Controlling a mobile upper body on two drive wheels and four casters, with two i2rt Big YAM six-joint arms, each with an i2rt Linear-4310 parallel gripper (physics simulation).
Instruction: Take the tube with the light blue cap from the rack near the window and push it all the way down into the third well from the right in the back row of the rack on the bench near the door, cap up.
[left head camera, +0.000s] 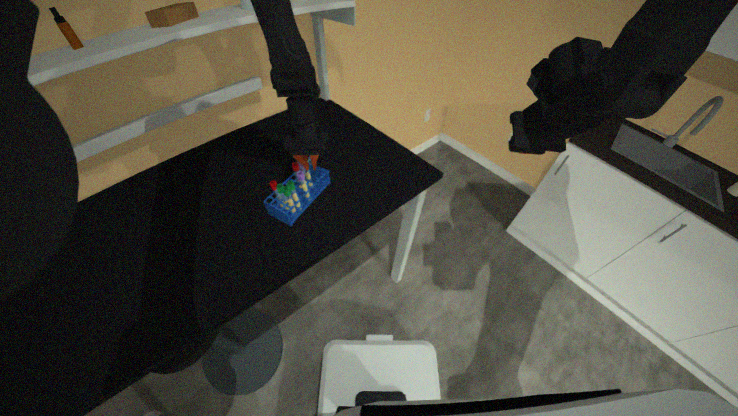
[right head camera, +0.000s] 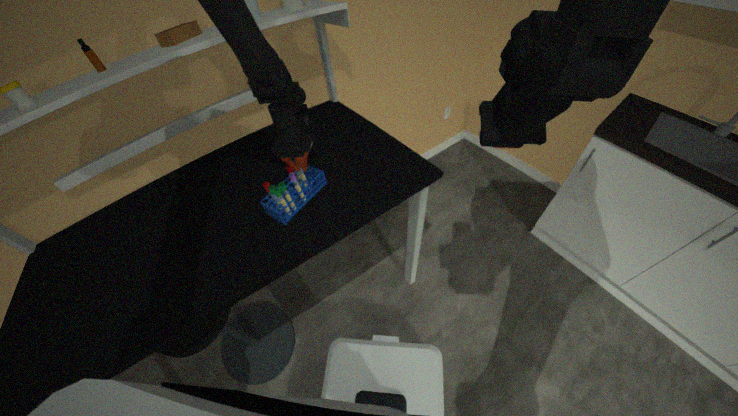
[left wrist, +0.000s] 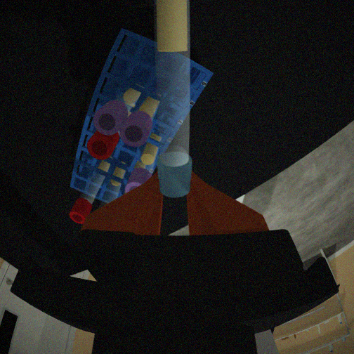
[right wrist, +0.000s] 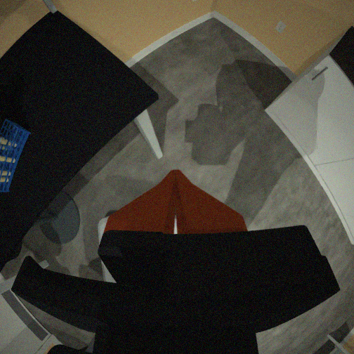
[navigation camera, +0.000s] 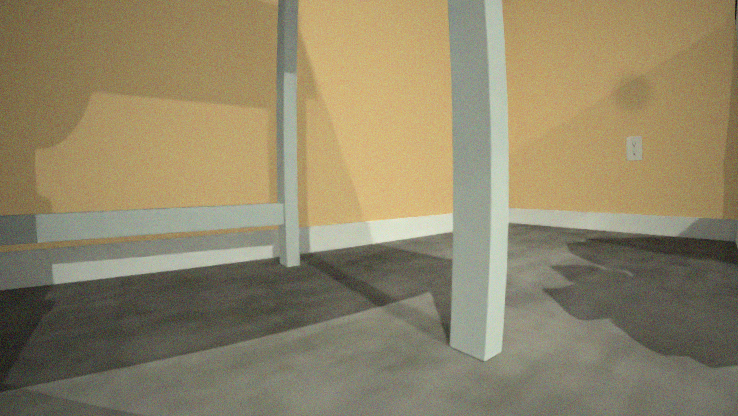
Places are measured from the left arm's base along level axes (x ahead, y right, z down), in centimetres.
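Where they show: left gripper, between the fingertips: (left head camera: 311, 169) (right head camera: 302, 170); right gripper, between the fingertips: (left head camera: 510, 145) (right head camera: 492, 139).
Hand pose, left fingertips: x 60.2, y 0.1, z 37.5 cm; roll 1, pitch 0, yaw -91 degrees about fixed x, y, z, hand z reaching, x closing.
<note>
Things, the pixels of their top centre, and the offset from my left fingertips. "*": a spot on its surface instead. Level surfaces: height alone.
- blue rack, a spot on its surface: (left head camera: 279, 212) (right head camera: 273, 212) * dz +7.6, dx -9.3, dy -8.7 cm
- black bench, height of its surface: dz +12.1 cm
- sink counter, height of its surface: dz +12.5 cm
- bench leg, a spot on its surface: (navigation camera: 472, 206) * dz +83.7, dx +13.1, dy +32.8 cm
My left gripper (left head camera: 306, 161) (right head camera: 297, 164) (left wrist: 174, 177) is shut on the tube with the light blue cap (left wrist: 174, 176), gripping it by the cap. In the left wrist view the tube's clear body and pale contents pass in front of the blue rack (left head camera: 279, 212) (right head camera: 275, 212) (left wrist: 201, 76) (right wrist: 19, 134). How far its lower end is above or inside a well cannot be told. The rack stands on the black bench and holds tubes with purple caps (left wrist: 111, 117), red caps (left wrist: 102, 145) and green caps (left head camera: 287, 187). My right gripper (right wrist: 175, 177) is shut and empty, away from the bench.
The black bench (left head camera: 232, 237) (right head camera: 217, 232) has a shelf (left head camera: 217, 25) behind it. A round dark seat (left head camera: 245, 356) and a white bin-like object (left head camera: 379, 353) stand in front. A sink counter (left head camera: 594, 142) with white cabinets is at the right. A bench leg (navigation camera: 472, 206) shows in the navigation view.
</note>
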